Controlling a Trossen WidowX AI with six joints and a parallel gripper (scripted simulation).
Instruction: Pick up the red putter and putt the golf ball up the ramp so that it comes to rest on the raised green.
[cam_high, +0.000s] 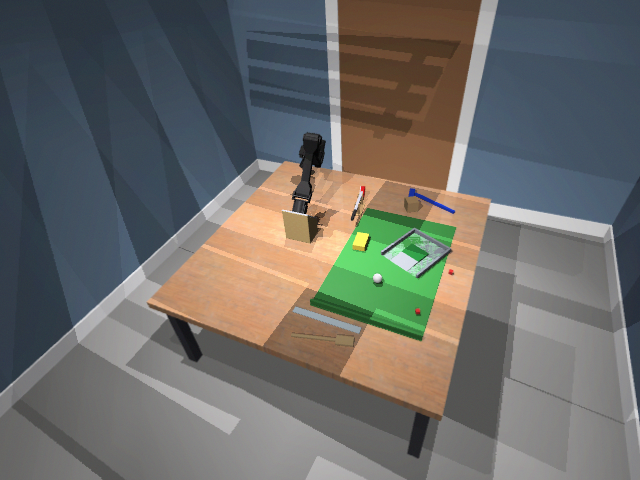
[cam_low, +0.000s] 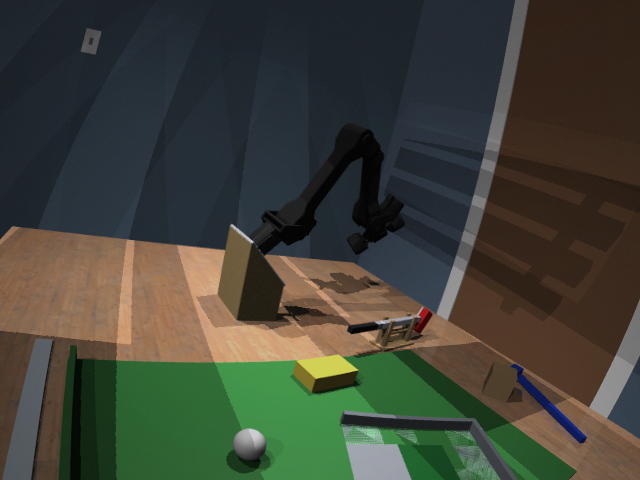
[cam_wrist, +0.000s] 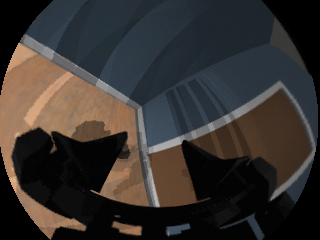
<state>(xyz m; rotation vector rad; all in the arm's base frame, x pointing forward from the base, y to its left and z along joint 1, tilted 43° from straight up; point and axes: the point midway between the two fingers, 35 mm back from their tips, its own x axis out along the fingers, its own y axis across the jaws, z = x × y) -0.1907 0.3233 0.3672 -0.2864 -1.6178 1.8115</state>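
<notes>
Now: the wooden stand 41 cm ahead of my gripper tip, 19 cm to the right of it and 15 cm below it. Also, from my gripper tip: yellow block 53 cm ahead, 45 cm to the right, 16 cm below; tan cube 67 cm ahead, 8 cm to the right, 15 cm below; red putter 41 cm ahead, 20 cm to the right, 12 cm below.
</notes>
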